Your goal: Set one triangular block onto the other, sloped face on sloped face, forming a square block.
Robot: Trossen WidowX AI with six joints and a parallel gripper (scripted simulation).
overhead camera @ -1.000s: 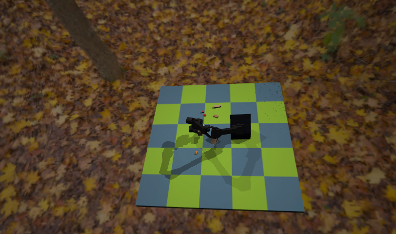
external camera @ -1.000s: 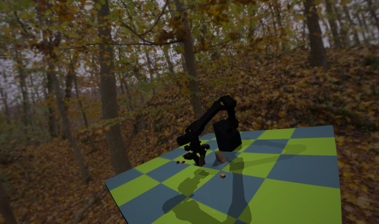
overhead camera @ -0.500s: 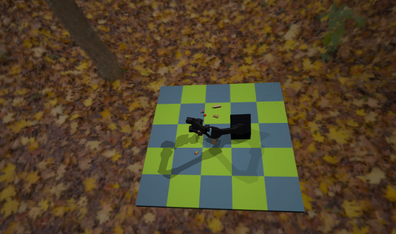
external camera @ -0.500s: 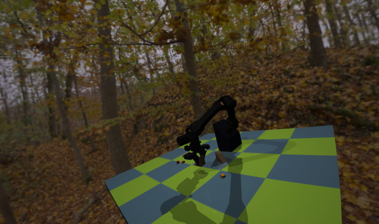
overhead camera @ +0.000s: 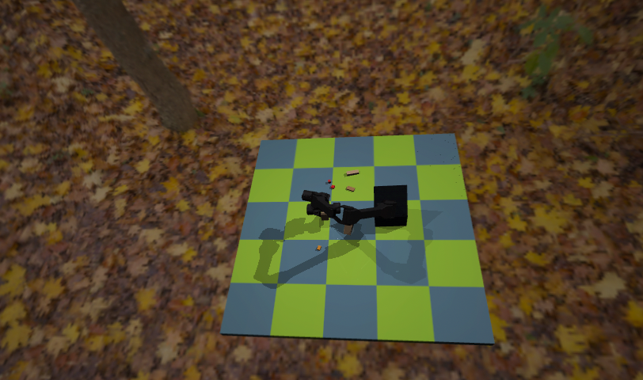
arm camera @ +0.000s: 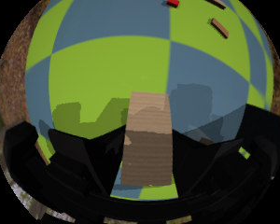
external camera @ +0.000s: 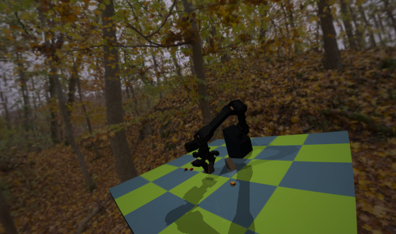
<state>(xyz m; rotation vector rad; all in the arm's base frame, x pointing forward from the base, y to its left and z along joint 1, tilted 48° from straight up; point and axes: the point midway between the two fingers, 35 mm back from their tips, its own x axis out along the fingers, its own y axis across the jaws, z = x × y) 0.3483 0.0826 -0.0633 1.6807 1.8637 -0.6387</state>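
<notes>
Right now the triangular block is 10 mm to the left of my gripper tip and 10 mm above it. From my gripper tip the other things lie so: small orange cube: 180 mm to the left, 30 mm below, 20 mm ahead.
</notes>
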